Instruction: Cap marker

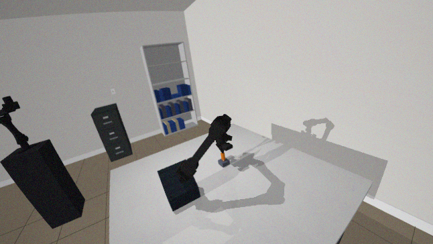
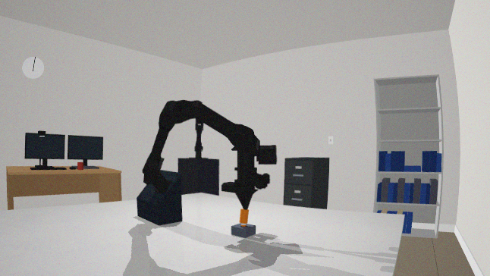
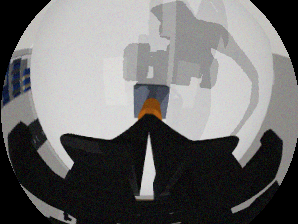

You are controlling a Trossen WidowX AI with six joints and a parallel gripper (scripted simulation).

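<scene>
My gripper tip is 20 mm above the orange cap.
</scene>
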